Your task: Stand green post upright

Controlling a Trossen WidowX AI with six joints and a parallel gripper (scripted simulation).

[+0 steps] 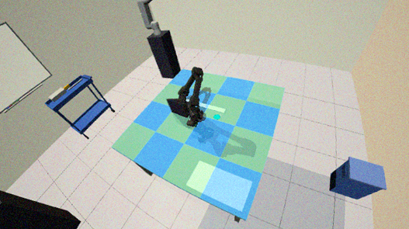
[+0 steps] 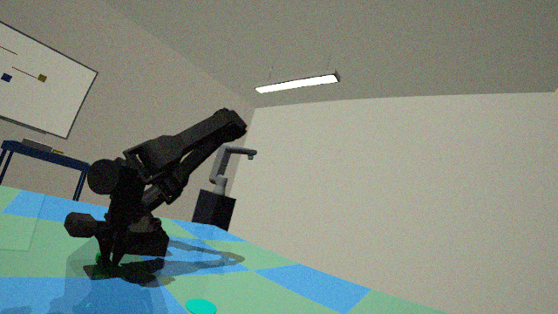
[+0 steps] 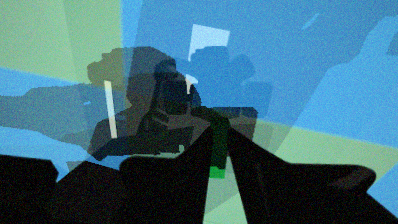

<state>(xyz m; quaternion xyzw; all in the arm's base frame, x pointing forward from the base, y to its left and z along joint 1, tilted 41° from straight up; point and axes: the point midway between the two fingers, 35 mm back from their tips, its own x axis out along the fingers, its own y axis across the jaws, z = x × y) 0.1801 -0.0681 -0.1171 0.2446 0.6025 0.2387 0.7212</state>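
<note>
Now: gripper tip 17 cm short of the cyan circle, 12 cm to the right of it and 1 cm above it. The rest, counted from my gripper tip: green post: 2 cm behind.
</note>
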